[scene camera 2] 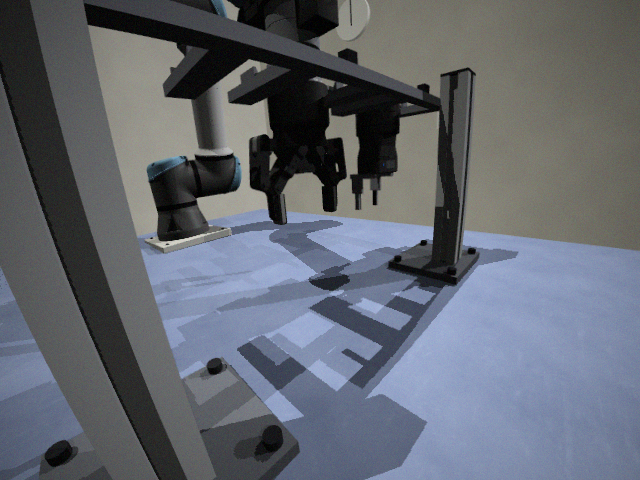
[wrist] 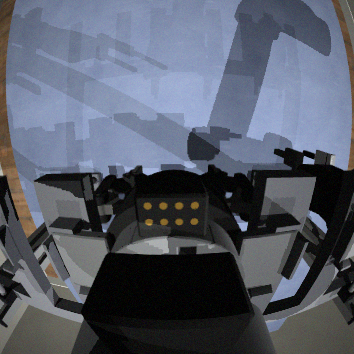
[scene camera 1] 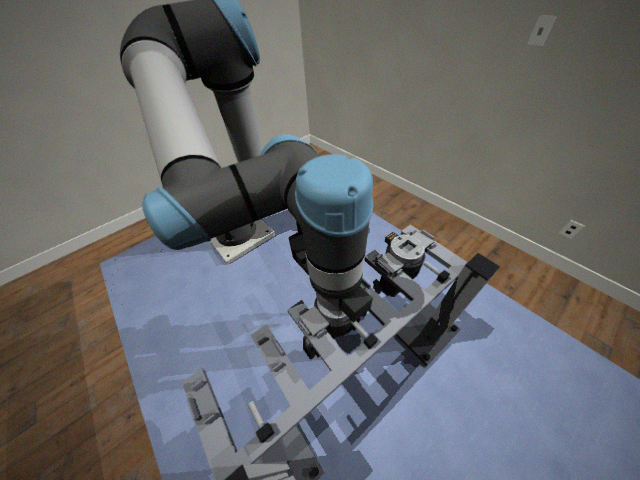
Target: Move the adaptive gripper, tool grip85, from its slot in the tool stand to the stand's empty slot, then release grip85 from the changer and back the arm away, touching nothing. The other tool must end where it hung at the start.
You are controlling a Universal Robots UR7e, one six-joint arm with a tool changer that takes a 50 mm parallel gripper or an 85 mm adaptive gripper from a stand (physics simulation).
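Where they show: arm's base, link origin: [scene camera 2: 184, 233] [scene camera 1: 236, 231].
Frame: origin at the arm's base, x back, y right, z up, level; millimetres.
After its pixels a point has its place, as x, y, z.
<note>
The adaptive gripper grip85 [scene camera 2: 304, 205] hangs upright in the middle slot of the tool stand [scene camera 1: 330, 384] @(-646, 188, 267) [scene camera 2: 248, 43] @(-646, 227, 256), its two fingers spread open with no object between them. The arm's changer [scene camera 1: 334, 305] @(-593, 116, 326) is directly above grip85, in line with it and very close or touching; whether it is fully seated or locked cannot be told. Grip85's gold contact block [wrist: 171, 213] @(-536, 84, 283) shows in the wrist view. The other tool, the parallel gripper [scene camera 1: 408, 250] [scene camera 2: 377, 136] [wrist: 330, 192], hangs in the far slot. The empty slot lies between two fork arms [scene camera 1: 204, 408] @(-539, 323, 267) [scene camera 1: 271, 356] @(-556, 219, 267) at the near left end.
Stand posts [scene camera 1: 460, 297] @(-730, -102, 209) [scene camera 2: 454, 170] @(-733, -94, 155) rise at both ends. Locating pins with black blocks [scene camera 1: 265, 431] @(-623, 280, 283) [scene camera 1: 370, 339] @(-654, 107, 283) stand at the crossbar. The middle slot's side arms are close around the changer. The robot base [scene camera 1: 245, 248] @(-101, 30, 2) [scene camera 2: 188, 240] @(-105, 41, 2) stands on the blue mat behind.
</note>
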